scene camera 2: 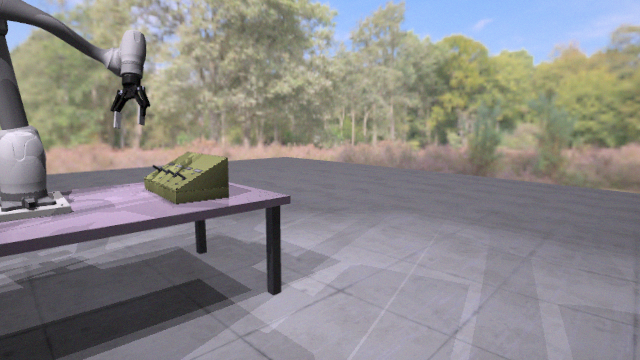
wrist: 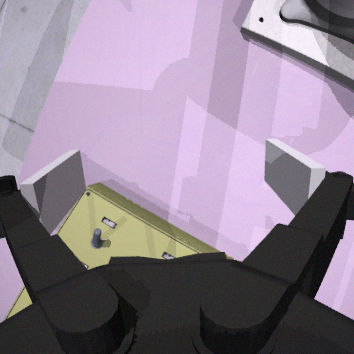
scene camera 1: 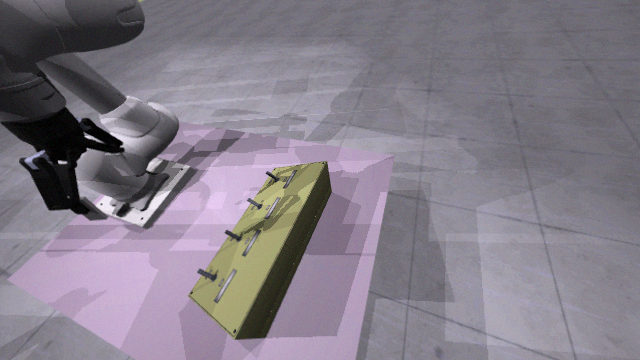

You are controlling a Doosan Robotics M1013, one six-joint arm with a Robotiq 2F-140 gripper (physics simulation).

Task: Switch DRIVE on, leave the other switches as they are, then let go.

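Pixels of known places: gripper, fingertip midpoint: [scene camera 2: 128, 126] [wrist: 172, 164] [scene camera 1: 116, 194]; arm's base at its link origin: [scene camera 2: 25, 203] [scene camera 1: 141, 190].
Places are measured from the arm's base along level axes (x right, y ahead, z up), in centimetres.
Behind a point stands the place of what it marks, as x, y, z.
Observation:
An olive-yellow switch box [scene camera 1: 280, 240] @[14.8, 74.9, 14.5] [scene camera 2: 210, 177] @[34.6, 64.0, 6.7] [wrist: 137, 232] @[20.1, 52.6, 3.7] with a sloping face stands on the table. In scene view 1 its levers [scene camera 1: 272, 176] @[-9.3, 61.2, 8.0] [scene camera 1: 254, 203] @[2.4, 59.1, 8.1] [scene camera 1: 233, 235] @[14.0, 57.1, 8.1] [scene camera 1: 207, 274] @[25.7, 55.0, 8.1] stand in a row and lean alike towards the lower edge, beside pale label strips. The lettering is too small to read, so I cannot tell which is DRIVE. One lever [wrist: 97, 238] @[25.2, 54.1, 8.7] shows in the wrist view; my gripper's body hides much of the box there. My gripper [scene camera 1: 108, 182] [scene camera 2: 129, 123] @[15.5, 37.0, 29.5] [wrist: 172, 164] @[15.5, 37.0, 29.5] is open and empty, high above the table and apart from the levers.
The pink table [scene camera 1: 115, 295] @[36.8, 18.8, -3.4] [scene camera 2: 100, 225] @[42.9, 13.7, -3.4] [wrist: 120, 115] @[31.3, 34.7, -3.4] carries the box and the arm's pale base plate [scene camera 1: 145, 217] @[11.1, 11.2, -0.6] [scene camera 2: 62, 204] @[11.6, 10.3, -0.4] [wrist: 285, 42] @[6.4, 13.0, -0.4]. The table's right edge runs a short way beyond the box in scene view 2. Grey floor [scene camera 1: 500, 200] [scene camera 2: 400, 275] lies around the table.

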